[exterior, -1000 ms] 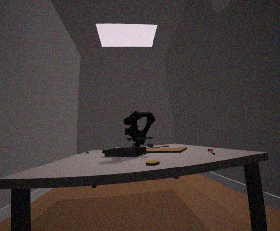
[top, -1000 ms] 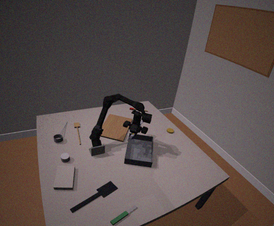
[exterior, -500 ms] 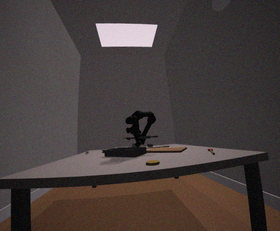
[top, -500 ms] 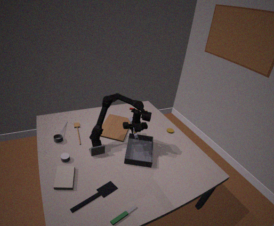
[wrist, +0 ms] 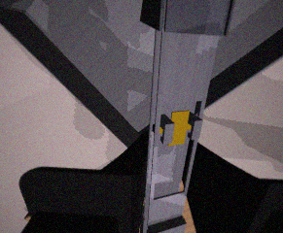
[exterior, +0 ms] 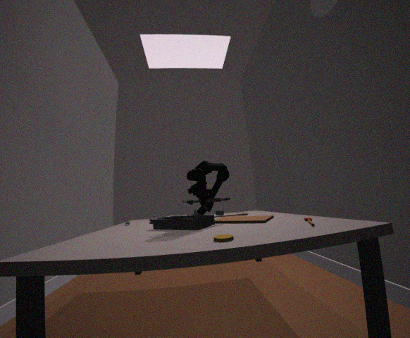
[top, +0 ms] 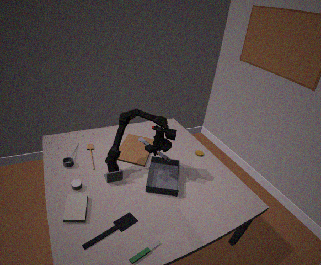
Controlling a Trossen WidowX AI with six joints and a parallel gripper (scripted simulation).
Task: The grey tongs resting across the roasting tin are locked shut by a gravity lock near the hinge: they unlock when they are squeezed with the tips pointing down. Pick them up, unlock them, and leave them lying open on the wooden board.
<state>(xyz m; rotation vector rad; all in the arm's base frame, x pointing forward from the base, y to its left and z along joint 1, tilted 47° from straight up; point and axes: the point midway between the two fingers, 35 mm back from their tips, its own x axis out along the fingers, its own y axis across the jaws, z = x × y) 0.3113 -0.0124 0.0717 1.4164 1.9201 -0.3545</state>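
My gripper tip is 40 mm below the yellow lock piece, 20 mm to the left of it and 10 mm short of it. The rest, counted from my gripper tip: wooden board 240 mm to the left, 100 mm below, 70 mm behind; then roasting tin 120 mm to the right, 80 mm below, 20 mm ahead; then yellow disc 420 mm ahead, 100 mm below, 80 mm to the left.
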